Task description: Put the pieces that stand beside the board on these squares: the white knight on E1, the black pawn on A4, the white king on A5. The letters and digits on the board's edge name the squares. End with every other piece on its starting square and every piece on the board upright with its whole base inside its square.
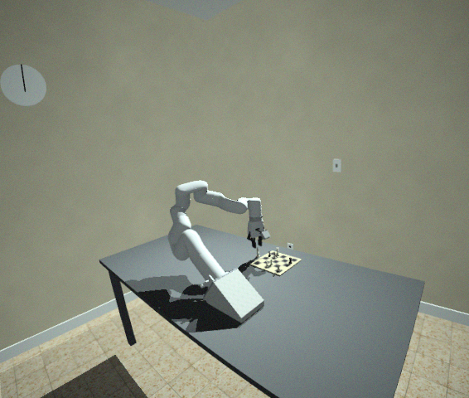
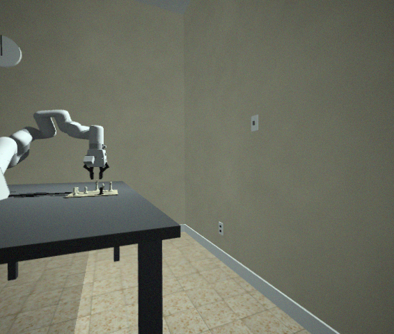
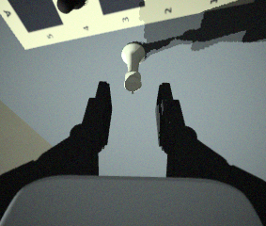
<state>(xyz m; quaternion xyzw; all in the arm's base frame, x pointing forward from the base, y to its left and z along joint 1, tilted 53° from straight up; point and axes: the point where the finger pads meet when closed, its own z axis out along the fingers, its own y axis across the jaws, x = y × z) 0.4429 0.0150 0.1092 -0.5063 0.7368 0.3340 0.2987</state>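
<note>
Right now my hand is 60 mm above the white king. Round my hand: black pawn 30 mm ahead, 70 mm to the right, 70 mm below; then white knight 100 mm behind, 210 mm to the right, 70 mm below; then chessboard 10 mm behind, 140 mm to the right, 80 mm below.
</note>
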